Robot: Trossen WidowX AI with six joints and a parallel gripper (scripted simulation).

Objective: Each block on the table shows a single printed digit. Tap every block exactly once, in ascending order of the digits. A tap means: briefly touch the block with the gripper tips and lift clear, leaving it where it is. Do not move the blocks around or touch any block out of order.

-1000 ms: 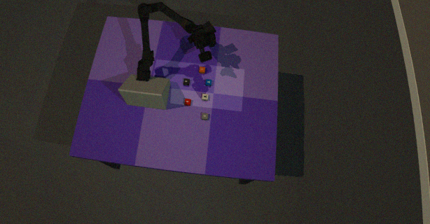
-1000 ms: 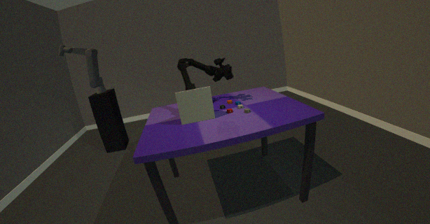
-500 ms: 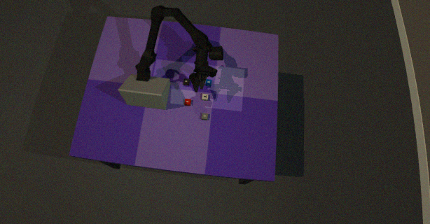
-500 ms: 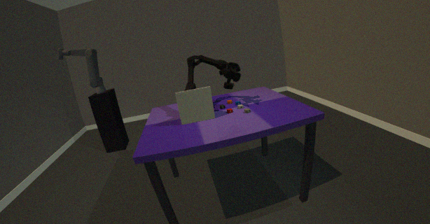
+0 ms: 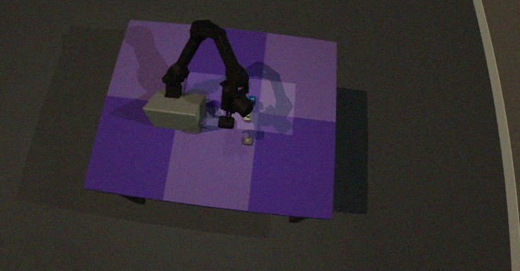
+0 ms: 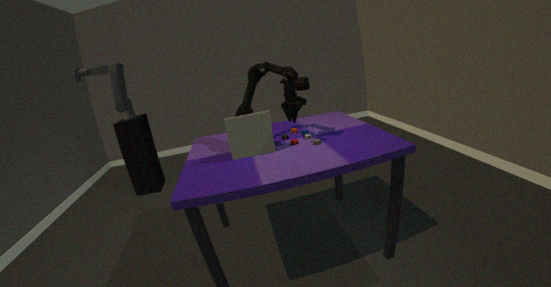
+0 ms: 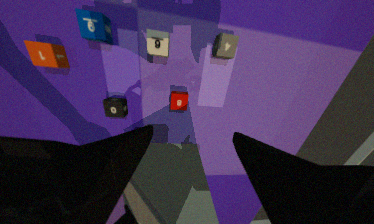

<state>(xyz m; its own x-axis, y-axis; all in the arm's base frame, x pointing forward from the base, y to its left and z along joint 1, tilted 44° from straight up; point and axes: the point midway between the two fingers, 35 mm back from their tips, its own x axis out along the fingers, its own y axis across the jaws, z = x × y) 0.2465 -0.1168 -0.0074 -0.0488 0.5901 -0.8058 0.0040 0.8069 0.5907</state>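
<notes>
Right now the black block is 130 mm to the left of my gripper tip, 110 mm below it and 20 mm behind it. From my gripper tip the other things lie so: cream block: 110 mm below, 90 mm ahead, 50 mm to the left; grey block: 110 mm below, 100 mm ahead, 60 mm to the right; red block: 110 mm below, 10 mm to the left.
</notes>
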